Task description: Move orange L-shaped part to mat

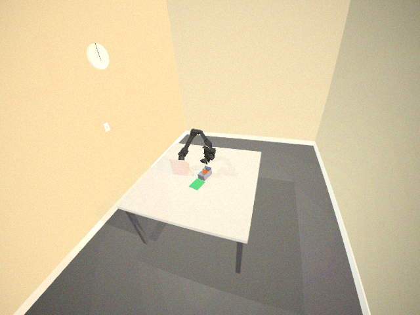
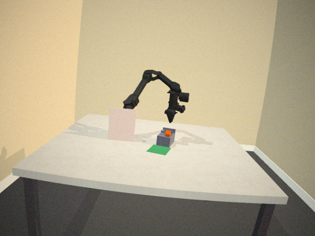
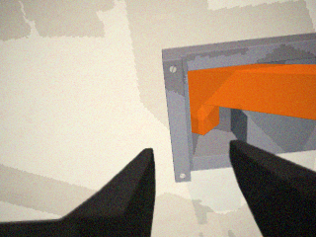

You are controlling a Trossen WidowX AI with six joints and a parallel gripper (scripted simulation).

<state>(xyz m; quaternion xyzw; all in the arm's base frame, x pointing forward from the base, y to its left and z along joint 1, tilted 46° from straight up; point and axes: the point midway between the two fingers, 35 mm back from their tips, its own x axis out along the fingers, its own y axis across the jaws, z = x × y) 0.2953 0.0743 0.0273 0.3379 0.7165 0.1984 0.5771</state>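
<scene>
Right now my gripper tip is 20 mm past the orange L-shaped part, 40 mm to the left of it and 90 mm above it. Round my gripper tip: green mat: 60 mm behind, 210 mm to the right, 150 mm below.
</scene>
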